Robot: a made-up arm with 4 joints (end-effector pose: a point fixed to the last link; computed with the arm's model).
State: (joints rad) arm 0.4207 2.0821 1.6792 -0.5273
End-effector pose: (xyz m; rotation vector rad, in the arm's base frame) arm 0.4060 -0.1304 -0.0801 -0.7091 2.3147 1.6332
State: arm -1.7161 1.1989 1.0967 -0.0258
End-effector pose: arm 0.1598 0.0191 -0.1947 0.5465 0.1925 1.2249
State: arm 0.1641 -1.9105 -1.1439 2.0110
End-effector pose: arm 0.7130 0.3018 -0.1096 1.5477 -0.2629 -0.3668
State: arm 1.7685 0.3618 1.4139 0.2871
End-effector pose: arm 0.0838 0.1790 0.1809 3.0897 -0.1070 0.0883
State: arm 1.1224 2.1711 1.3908 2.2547
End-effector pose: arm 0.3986 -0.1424 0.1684 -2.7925 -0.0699 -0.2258
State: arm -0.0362 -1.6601 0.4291 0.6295
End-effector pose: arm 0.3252 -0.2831 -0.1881 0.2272 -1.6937 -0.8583
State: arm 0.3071 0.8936 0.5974 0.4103
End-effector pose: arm -0.0700 -0.3165 0.0397 -1.0118 0.7238 -0.2226
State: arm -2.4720 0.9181 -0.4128 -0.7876
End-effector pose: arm -0.3669 0.2051 0.3336 -2.7845 0.3995 -1.2097
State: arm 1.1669 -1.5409 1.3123 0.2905
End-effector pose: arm -0.1025 -0.2854 0.1411 -1.5760 -2.1685 -0.2314
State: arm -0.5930 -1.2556 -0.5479 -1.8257
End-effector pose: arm 0.5548 0.3160 -0.2342 -0.4932 -1.7611 1.3264
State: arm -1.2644 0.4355 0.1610 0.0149
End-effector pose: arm -0.1348 0.2966 -0.2770 1.0822 0.3545 0.2863
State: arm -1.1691 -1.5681 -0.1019 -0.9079
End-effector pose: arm 0.5421 0.1677 -0.1281 0.2505 -1.6472 -0.1644
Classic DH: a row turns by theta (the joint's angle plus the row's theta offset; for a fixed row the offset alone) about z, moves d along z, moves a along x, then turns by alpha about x. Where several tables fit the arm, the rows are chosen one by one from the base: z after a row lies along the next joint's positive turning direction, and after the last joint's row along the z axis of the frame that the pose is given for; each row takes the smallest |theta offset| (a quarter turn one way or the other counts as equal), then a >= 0, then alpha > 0; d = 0 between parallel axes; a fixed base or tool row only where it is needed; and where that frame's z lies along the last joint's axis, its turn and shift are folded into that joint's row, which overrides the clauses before.
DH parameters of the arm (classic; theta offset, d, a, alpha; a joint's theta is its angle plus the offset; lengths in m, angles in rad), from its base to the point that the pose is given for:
base (fixed): -1.5708 0.05 0 1.5708
joint 1: -1.5708 -0.105 0.118 1.5708
joint 2: 0 0.203 0.096 -1.5708
joint 3: 1.5708 0.152 0.356 1.5708
joint 4: -1.0899 0 0.0519 3.1416
tool (fixed): 0.4809 -0.309 0 0

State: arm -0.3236 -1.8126 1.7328 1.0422
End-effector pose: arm -0.2052 0.0765 -0.2919 -0.4330 -1.6572 -2.4603
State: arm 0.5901 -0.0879 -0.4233 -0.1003
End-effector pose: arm 0.0483 -0.3757 -0.4890 -0.1705 -0.0686 0.1427
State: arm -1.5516 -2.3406 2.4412 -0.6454
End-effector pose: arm -0.0864 0.4490 0.3110 -0.0893 0.9593 -1.5854
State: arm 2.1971 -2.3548 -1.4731 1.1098
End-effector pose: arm 0.5898 -0.1549 -0.4189 -0.5251 0.2892 1.2319
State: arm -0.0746 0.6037 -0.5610 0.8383
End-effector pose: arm -0.3352 0.0615 -0.4582 0.3328 0.8260 -0.9323
